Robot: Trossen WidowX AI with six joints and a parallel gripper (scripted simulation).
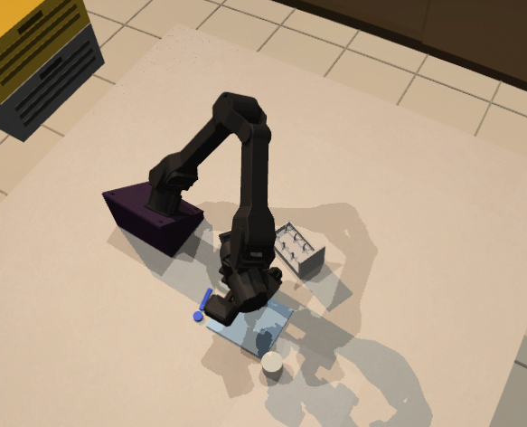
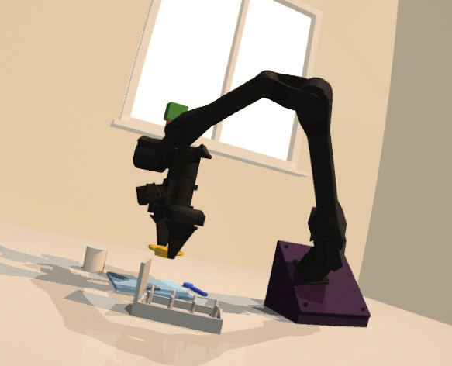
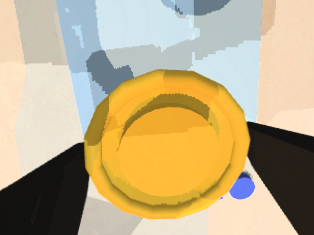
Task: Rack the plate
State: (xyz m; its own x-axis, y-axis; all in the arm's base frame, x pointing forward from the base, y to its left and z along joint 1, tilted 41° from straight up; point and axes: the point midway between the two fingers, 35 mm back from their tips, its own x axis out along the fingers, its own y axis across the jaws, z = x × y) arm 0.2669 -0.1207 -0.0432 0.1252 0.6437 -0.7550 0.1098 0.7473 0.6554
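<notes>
The grey dish rack is 180 mm to the left of my gripper tip, 50 mm below it and 40 mm ahead of it. The rest, counted from my gripper tip: blue spoon 90 mm behind, 70 mm below, 30 mm to the right; light blue mat 70 mm below, 20 mm ahead, 10 mm to the right; yellow plate 10 mm above.
</notes>
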